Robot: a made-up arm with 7 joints. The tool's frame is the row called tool. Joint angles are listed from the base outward.
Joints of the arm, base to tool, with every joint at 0 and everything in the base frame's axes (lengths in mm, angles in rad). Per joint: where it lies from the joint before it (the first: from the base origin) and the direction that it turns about. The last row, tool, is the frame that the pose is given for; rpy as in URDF.
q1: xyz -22 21 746 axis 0 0 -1
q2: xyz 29 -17 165 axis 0 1 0
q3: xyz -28 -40 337 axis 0 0 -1
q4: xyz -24 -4 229 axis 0 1 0
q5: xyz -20 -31 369 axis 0 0 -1
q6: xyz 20 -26 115 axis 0 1 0
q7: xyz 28 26 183 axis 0 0 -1
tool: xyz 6 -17 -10 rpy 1.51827 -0.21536 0.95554
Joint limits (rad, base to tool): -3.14..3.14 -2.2..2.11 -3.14..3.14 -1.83..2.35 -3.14..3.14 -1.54..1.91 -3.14..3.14
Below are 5 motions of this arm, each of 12 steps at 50 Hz.
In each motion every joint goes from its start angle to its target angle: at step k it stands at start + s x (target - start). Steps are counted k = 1, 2, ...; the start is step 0. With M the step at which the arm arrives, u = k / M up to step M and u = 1 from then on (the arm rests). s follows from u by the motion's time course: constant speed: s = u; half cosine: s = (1 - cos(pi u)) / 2; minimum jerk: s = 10 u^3 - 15 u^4 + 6 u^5.
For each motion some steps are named. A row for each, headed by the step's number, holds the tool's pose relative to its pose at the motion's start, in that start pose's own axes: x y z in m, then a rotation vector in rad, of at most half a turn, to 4 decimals.
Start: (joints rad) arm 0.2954 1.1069 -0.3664 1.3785 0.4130 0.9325 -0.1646
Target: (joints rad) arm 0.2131 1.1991 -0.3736 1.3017 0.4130 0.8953 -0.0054
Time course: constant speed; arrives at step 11
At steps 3, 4, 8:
3: 0.0068 0.0116 -0.0203 -0.0205 -0.0576 -0.0036
4: 0.0092 0.0155 -0.0271 -0.0273 -0.0768 -0.0047
8: 0.0197 0.0311 -0.0536 -0.0542 -0.1533 -0.0090

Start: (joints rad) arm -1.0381 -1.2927 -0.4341 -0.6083 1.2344 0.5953 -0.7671
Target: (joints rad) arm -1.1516 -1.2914 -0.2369 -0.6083 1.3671 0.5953 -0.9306
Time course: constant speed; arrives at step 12
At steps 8, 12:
8: -0.0692 0.0237 -0.0051 -0.0545 -0.0559 0.1320
12: -0.1017 0.0326 -0.0080 -0.0845 -0.0853 0.1948

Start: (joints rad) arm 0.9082 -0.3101 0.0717 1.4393 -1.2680 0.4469 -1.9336
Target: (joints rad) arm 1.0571 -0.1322 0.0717 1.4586 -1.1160 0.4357 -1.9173
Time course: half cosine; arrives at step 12
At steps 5, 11, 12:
5: 0.0112 0.0311 -0.0615 -0.1220 -0.0188 -0.0001
11: 0.0296 0.0652 -0.1714 -0.3198 -0.0420 0.0088
12: 0.0301 0.0659 -0.1746 -0.3253 -0.0425 0.0092

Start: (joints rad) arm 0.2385 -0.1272 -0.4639 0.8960 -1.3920 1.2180 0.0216
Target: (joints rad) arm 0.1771 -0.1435 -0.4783 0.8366 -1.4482 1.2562 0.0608
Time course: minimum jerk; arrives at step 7
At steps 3, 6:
3: 0.0252 -0.0009 -0.0067 -0.0103 -0.0269 -0.0571
6: 0.0669 -0.0054 -0.0169 -0.0289 -0.0713 -0.1519

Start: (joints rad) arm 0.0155 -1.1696 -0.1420 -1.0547 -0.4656 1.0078 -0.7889
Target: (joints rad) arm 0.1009 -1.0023 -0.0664 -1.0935 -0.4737 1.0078 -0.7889
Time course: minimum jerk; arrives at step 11
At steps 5, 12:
5: 0.0059 0.0268 0.0769 0.0697 -0.0325 -0.0006
12: 0.0136 0.0542 0.1885 0.1685 -0.0809 -0.0048

